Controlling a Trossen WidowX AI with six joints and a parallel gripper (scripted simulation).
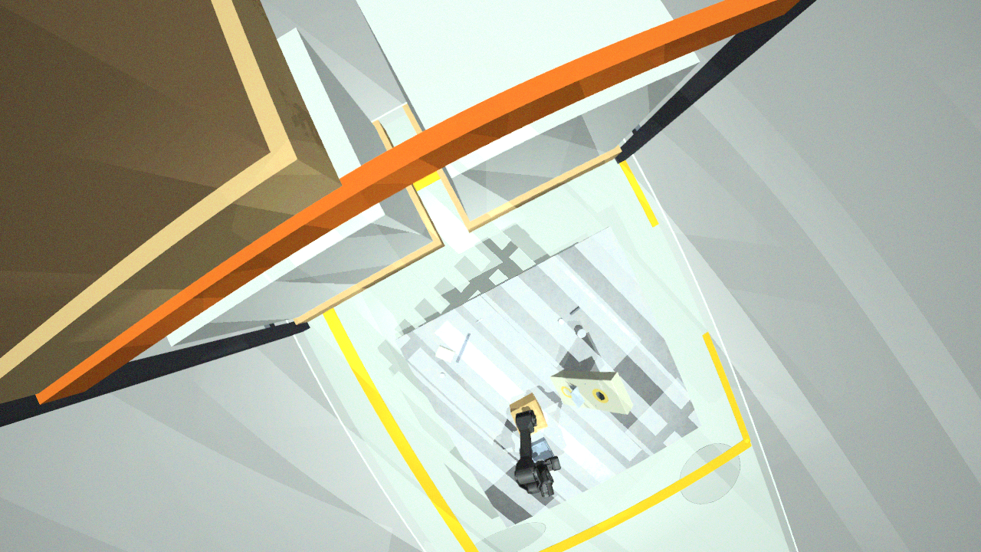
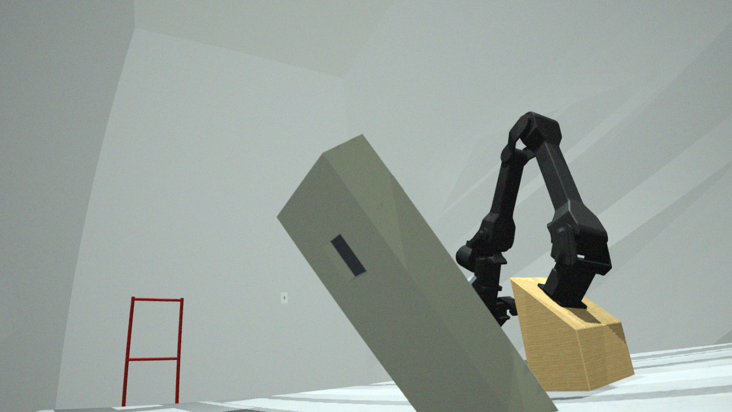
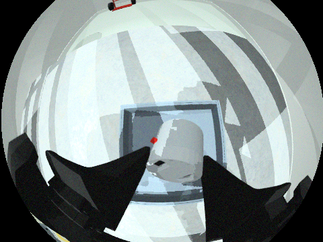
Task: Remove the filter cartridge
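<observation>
Right now my gripper tip is right at the round filter cartridge. Also, from my gripper tip: service panel 35 cm ahead, 33 cm to the left, 6 cm above; then blue-grey tray 8 cm below.
</observation>
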